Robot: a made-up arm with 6 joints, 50 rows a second.
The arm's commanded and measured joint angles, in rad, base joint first. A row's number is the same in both.
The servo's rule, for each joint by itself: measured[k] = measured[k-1] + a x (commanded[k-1-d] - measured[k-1]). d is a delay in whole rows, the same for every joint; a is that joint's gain. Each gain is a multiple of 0.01, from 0.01 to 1. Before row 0 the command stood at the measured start. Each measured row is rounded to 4 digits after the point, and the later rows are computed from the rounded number. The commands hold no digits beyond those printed.
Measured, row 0:
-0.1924 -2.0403 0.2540 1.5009 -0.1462 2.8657
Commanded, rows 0 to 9:
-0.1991 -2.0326 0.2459 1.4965 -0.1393 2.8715
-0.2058 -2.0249 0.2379 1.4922 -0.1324 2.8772
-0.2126 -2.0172 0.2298 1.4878 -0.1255 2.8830
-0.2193 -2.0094 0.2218 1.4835 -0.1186 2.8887
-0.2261 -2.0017 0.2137 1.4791 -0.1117 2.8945
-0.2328 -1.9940 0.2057 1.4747 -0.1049 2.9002
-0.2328 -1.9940 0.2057 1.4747 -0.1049 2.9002
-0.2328 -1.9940 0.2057 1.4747 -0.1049 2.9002
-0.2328 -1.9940 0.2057 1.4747 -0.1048 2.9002
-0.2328 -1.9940 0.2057 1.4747 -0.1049 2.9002
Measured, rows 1 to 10:
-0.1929 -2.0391 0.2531 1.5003 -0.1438 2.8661
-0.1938 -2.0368 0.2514 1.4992 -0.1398 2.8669
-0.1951 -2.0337 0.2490 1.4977 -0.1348 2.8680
-0.1968 -2.0298 0.2460 1.4959 -0.1291 2.8694
-0.1989 -2.0253 0.2424 1.4937 -0.1230 2.8712
-0.2013 -2.0203 0.2384 1.4912 -0.1167 2.8732
-0.2035 -2.0161 0.2348 1.4891 -0.1126 2.8751
-0.2056 -2.0126 0.2316 1.4872 -0.1099 2.8769
-0.2075 -2.0096 0.2288 1.4856 -0.1081 2.8785
-0.2093 -2.0071 0.2263 1.4842 -0.1070 2.8800
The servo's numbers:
d 0
a 0.07 0.16 0.11 0.13 0.35 0.07

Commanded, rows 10 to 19:
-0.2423 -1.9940 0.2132 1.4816 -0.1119 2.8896
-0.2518 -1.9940 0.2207 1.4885 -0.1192 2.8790
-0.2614 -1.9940 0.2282 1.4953 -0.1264 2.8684
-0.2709 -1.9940 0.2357 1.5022 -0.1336 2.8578
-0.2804 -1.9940 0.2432 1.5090 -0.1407 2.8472
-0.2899 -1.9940 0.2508 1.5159 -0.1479 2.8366
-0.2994 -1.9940 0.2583 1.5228 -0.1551 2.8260
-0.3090 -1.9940 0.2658 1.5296 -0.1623 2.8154
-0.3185 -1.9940 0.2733 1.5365 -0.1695 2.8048
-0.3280 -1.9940 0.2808 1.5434 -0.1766 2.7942
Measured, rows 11 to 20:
-0.2116 -2.0050 0.2249 1.4839 -0.1087 2.8807
-0.2144 -2.0032 0.2244 1.4845 -0.1124 2.8806
-0.2177 -2.0017 0.2248 1.4859 -0.1173 2.8797
-0.2214 -2.0005 0.2260 1.4880 -0.1230 2.8782
-0.2255 -1.9995 0.2279 1.4907 -0.1292 2.8760
-0.2300 -1.9986 0.2304 1.4940 -0.1357 2.8732
-0.2349 -1.9979 0.2335 1.4977 -0.1425 2.8699
-0.2401 -1.9973 0.2371 1.5018 -0.1494 2.8661
-0.2456 -1.9968 0.2411 1.5063 -0.1564 2.8618
-0.2514 -1.9964 0.2455 1.5111 -0.1635 2.8571

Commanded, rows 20 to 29:
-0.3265 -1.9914 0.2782 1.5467 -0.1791 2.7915
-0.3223 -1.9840 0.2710 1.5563 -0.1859 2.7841
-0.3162 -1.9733 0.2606 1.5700 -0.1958 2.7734
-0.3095 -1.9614 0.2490 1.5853 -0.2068 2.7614
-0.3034 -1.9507 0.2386 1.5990 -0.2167 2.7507
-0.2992 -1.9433 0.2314 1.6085 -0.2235 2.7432
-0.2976 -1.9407 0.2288 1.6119 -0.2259 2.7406
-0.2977 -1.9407 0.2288 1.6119 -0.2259 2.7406
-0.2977 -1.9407 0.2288 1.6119 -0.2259 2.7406
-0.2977 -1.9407 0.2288 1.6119 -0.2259 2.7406
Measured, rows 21 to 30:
-0.2567 -1.9956 0.2491 1.5157 -0.1690 2.8525
-0.2613 -1.9937 0.2515 1.5210 -0.1749 2.8477
-0.2651 -1.9904 0.2525 1.5274 -0.1822 2.8425
-0.2682 -1.9858 0.2521 1.5349 -0.1908 2.8368
-0.2707 -1.9802 0.2506 1.5432 -0.1999 2.8308
-0.2727 -1.9743 0.2485 1.5517 -0.2082 2.8247
-0.2744 -1.9689 0.2463 1.5595 -0.2144 2.8188
-0.2760 -1.9644 0.2444 1.5663 -0.2184 2.8133
-0.2775 -1.9606 0.2427 1.5722 -0.2210 2.8082
-0.2789 -1.9574 0.2412 1.5774 -0.2227 2.8035

